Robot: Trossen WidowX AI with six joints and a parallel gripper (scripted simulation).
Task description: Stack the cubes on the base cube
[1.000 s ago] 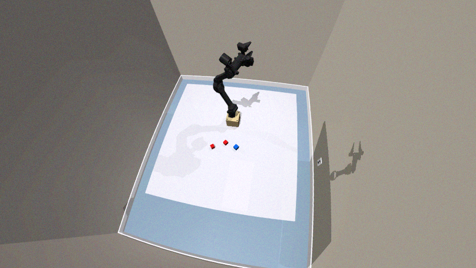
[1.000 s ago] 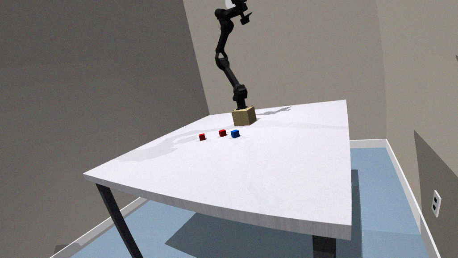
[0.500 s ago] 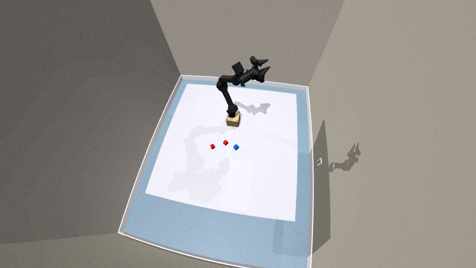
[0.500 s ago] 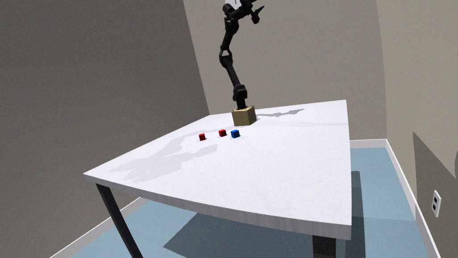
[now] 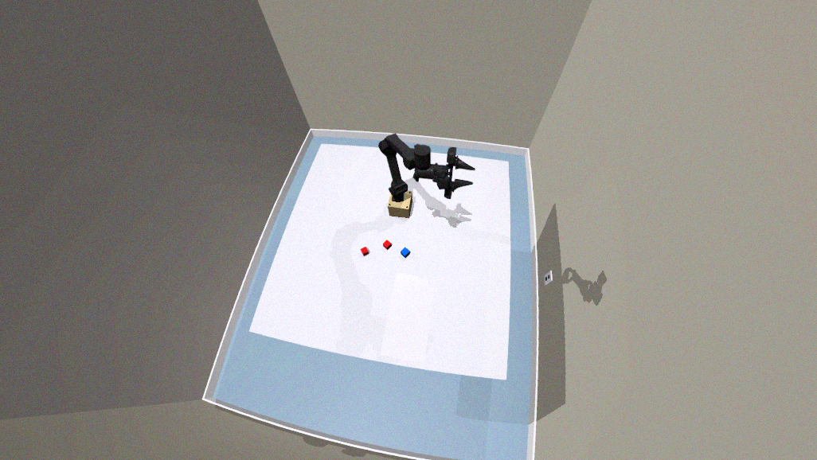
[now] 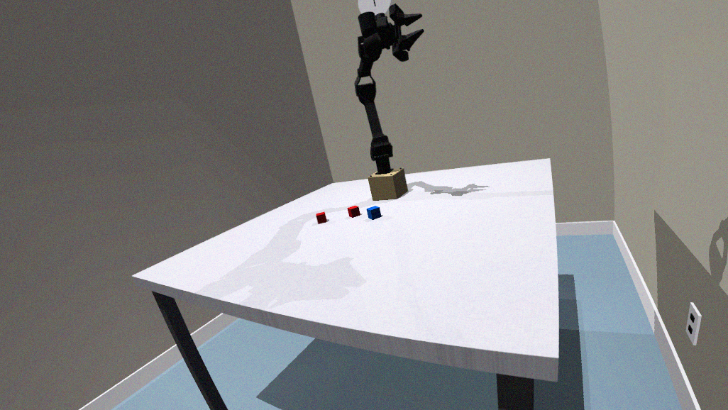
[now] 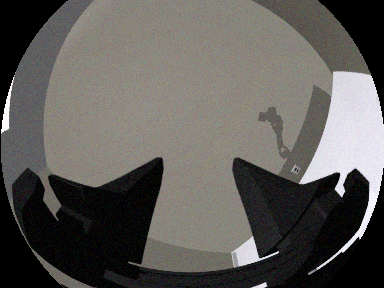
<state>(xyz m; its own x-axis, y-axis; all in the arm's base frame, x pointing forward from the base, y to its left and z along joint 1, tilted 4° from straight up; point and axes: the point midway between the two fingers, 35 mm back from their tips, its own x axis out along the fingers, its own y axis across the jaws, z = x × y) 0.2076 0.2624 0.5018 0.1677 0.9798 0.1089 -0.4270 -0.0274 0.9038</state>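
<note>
Now: gripper tip 57 cm above the blue cube, 27 cm to the left of it and 6 cm short of it.
</note>
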